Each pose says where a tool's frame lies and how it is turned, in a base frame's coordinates. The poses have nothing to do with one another.
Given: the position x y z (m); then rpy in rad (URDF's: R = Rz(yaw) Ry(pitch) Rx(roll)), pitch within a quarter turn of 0, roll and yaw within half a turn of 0.
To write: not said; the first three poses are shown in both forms.
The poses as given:
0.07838, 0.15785, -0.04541, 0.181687, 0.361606, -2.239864
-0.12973, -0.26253, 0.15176, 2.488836, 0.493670, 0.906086
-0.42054, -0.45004, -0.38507, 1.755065, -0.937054, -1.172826
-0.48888, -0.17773, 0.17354, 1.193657, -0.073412, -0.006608
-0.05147, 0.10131, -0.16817, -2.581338, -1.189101, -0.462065
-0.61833, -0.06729, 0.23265, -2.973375, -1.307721, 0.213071
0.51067, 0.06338, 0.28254, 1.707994, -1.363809, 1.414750
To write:
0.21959, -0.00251, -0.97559, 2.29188, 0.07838, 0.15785, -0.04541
0.85606, 0.51097, -0.07788, 2.36020, -0.12973, -0.26253, 0.15176
0.55297, -0.83246, -0.03520, 1.68089, -0.42054, -0.45004, -0.38507
0.99785, -0.05724, 0.03180, 1.19541, -0.48888, -0.17773, 0.17354
-0.81448, 0.03170, -0.57933, 2.94189, -0.05147, 0.10131, -0.16817
-0.78778, -0.13608, -0.60074, 2.87933, -0.61833, -0.06729, 0.23265
0.71620, 0.06584, 0.69479, 2.98364, 0.51067, 0.06338, 0.28254

